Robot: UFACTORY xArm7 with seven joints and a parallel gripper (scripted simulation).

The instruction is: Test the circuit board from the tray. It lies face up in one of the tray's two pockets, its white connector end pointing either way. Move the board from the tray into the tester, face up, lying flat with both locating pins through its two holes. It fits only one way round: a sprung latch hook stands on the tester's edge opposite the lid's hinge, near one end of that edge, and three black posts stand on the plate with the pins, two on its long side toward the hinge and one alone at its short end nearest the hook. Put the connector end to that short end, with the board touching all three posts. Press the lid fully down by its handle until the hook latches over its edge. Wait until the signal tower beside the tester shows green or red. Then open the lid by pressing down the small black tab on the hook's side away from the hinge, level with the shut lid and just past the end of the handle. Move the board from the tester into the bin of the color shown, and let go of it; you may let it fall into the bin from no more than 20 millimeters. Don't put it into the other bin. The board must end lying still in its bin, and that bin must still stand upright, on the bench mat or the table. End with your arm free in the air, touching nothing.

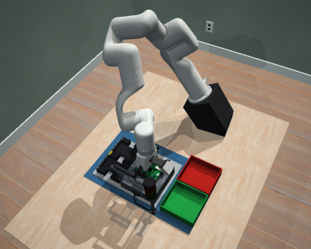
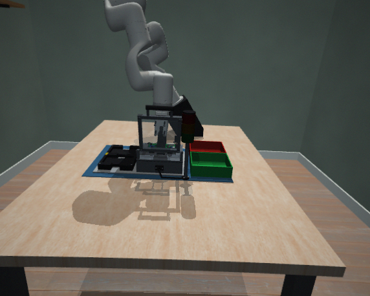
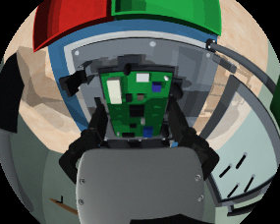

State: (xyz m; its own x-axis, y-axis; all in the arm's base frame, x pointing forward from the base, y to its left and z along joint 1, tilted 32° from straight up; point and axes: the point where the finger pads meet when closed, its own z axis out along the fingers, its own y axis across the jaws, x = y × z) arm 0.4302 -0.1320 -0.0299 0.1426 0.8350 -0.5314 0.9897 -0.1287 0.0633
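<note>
The green circuit board is right at my hand. From my hand the other things lie so: clear lid 120 mm ahead, 20 mm to the right, 100 mm above; tester plate 10 mm ahead, 10 mm to the left, 10 mm below; green bin 70 mm ahead, 190 mm to the left, 60 mm below.
</note>
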